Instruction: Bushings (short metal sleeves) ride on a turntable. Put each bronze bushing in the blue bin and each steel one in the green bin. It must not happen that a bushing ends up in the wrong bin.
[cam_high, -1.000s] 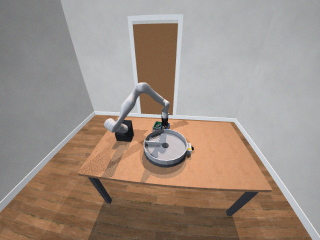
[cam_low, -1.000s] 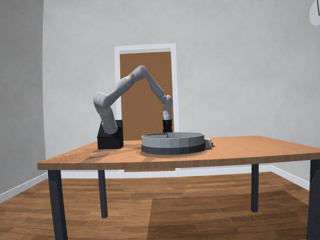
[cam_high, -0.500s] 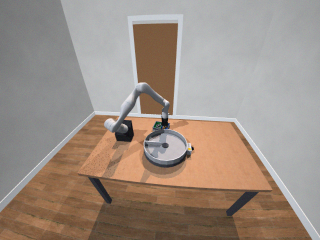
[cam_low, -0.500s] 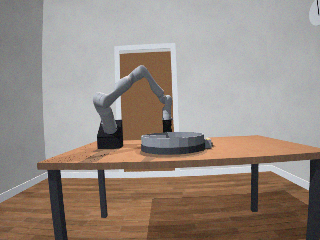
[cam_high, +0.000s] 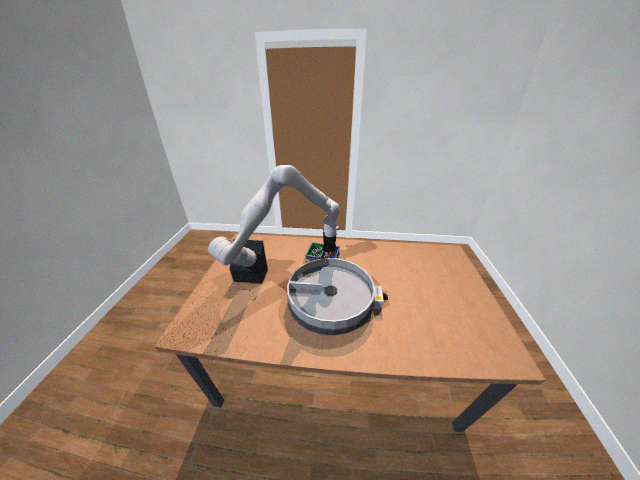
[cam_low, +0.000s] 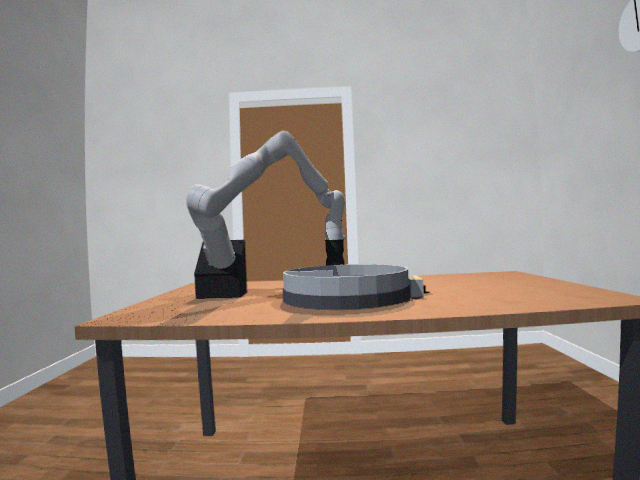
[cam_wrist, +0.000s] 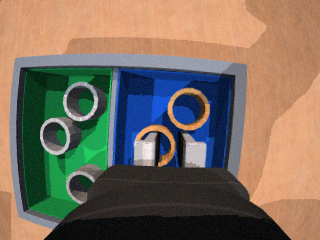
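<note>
The blue bin is 40 mm behind my hand. From my hand the other things lie so: grey turntable: 30 mm ahead, 340 mm to the right, 20 mm above.
</note>
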